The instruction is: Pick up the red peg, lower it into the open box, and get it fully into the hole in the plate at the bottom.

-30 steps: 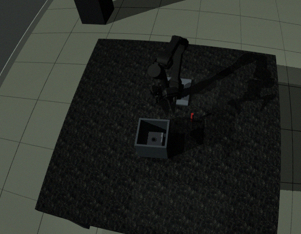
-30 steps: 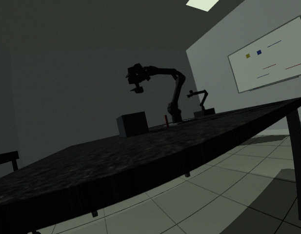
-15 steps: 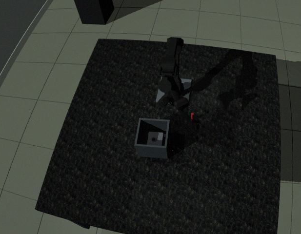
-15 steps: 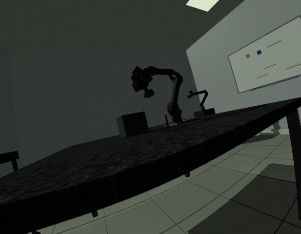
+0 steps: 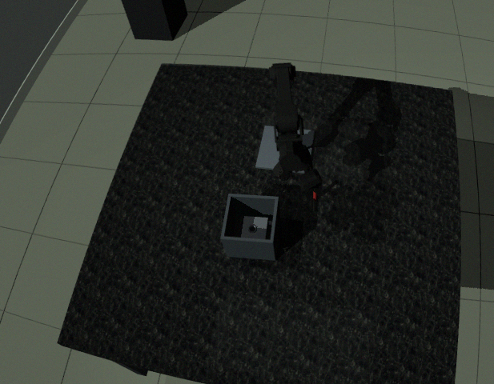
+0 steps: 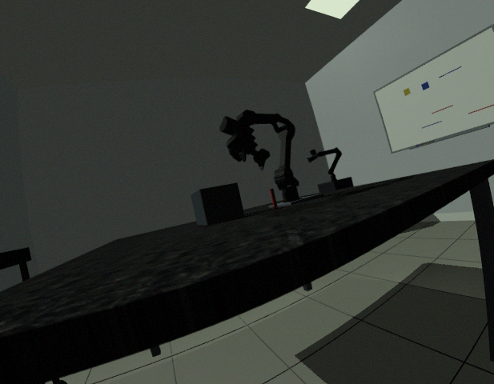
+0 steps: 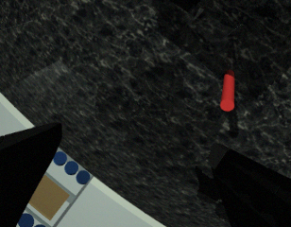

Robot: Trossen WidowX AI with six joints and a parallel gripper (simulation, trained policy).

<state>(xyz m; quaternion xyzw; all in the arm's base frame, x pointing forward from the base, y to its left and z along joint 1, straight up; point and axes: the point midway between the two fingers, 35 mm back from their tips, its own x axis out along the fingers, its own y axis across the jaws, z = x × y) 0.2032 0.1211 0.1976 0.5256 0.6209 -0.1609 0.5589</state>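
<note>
Right now the red peg is 14 cm below my gripper tip, 5 cm behind it and 1 cm to the right of it. Round my gripper tip: plate (18 cm to the right, 13 cm below, 13 cm ahead).
</note>
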